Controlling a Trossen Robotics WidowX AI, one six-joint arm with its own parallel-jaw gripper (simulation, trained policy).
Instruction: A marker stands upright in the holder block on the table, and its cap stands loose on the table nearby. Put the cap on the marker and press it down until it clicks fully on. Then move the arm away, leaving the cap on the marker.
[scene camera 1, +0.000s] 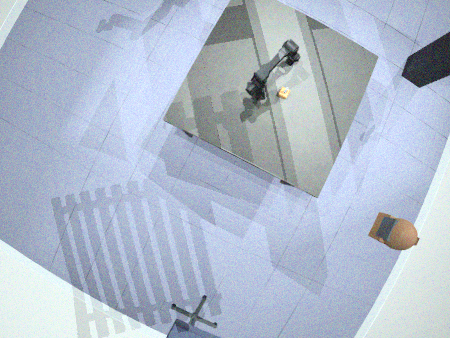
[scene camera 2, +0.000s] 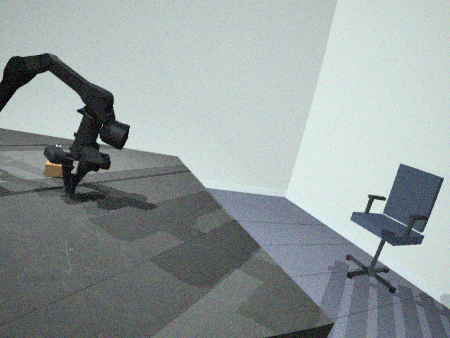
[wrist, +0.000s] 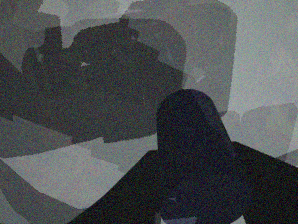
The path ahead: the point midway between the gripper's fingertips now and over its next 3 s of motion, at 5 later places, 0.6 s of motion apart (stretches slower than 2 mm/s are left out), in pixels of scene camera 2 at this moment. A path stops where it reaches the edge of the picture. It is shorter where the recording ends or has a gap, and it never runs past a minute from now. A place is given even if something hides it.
My gripper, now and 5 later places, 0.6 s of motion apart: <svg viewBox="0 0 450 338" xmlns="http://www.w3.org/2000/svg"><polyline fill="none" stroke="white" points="69,185 77,159 72,139 65,133 58,134 56,143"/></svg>
